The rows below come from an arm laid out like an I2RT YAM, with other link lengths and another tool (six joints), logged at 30 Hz.
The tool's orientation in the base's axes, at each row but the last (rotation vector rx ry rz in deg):
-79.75, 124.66, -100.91
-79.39, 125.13, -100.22
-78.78, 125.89, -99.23
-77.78, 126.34, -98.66
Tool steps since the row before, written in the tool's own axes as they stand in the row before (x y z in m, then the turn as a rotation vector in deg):
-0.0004, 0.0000, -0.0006, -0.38, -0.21, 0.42
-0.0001, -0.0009, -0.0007, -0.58, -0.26, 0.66
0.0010, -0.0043, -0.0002, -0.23, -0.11, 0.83
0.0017, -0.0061, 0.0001, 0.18, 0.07, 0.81
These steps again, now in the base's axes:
-0.0001, 0.0007, 0.0000, 0.57, -0.08, -0.17
0.0003, 0.0006, 0.0009, 0.85, -0.14, -0.32
0.0019, -0.0005, 0.0040, 0.63, -0.49, -0.34
0.0027, -0.0012, 0.0056, 0.26, -0.74, -0.29

